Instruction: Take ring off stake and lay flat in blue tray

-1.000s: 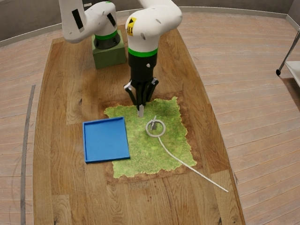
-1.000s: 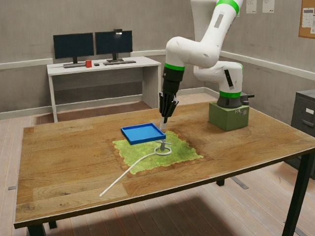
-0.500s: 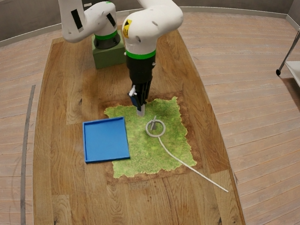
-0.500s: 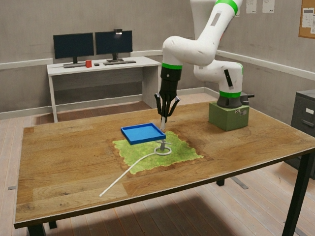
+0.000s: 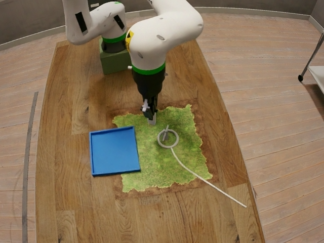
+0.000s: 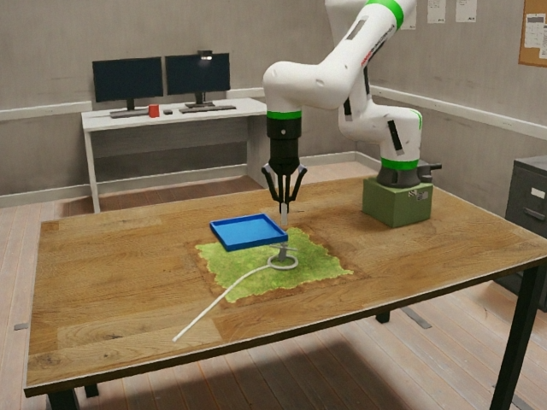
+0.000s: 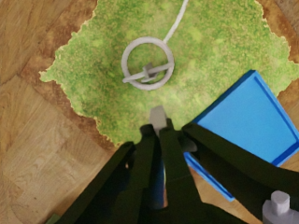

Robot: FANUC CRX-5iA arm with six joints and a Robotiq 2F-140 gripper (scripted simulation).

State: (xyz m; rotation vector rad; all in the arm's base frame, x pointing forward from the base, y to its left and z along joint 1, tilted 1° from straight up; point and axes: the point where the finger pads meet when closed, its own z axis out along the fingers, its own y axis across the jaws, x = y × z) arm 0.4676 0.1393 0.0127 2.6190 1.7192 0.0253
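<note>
My hand is 20 mm short of the grey stake, 40 mm to the right of it and 100 mm above it. Round my hand: blue tray: 60 mm ahead, 160 mm to the right, 120 mm below; then ring: 30 mm ahead, 60 mm to the left, 120 mm below.
</note>
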